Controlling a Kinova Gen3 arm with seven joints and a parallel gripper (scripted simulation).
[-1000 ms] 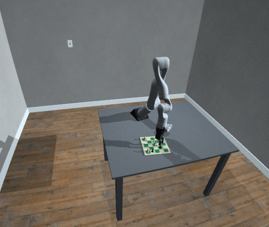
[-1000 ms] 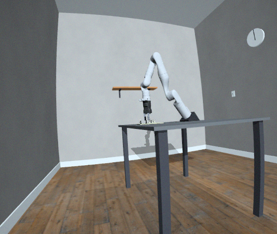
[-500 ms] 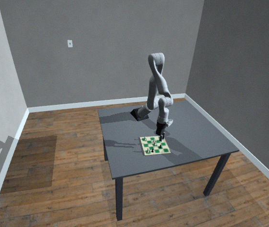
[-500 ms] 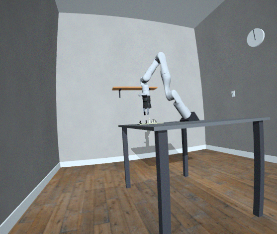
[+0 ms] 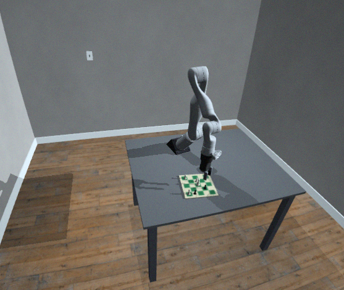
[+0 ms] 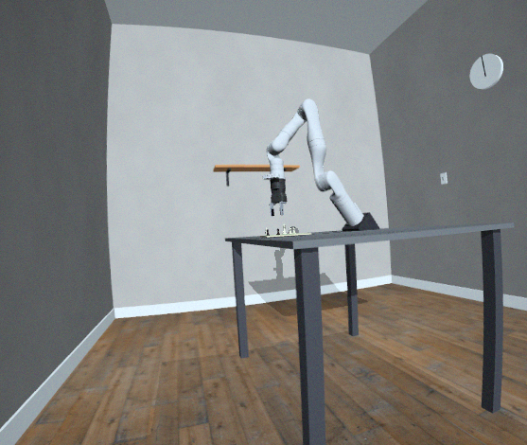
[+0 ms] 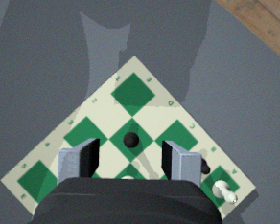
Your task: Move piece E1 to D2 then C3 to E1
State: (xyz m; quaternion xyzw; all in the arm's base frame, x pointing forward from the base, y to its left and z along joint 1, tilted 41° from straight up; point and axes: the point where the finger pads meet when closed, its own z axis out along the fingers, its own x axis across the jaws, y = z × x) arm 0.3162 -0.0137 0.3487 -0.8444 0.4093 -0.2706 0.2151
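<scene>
My gripper is now 9 cm above the white piece, 4 cm to the left of it and 4 cm past it. From my hand the other things lie so: chessboard: 12 cm below, 4 cm to the right, 4 cm behind.
</scene>
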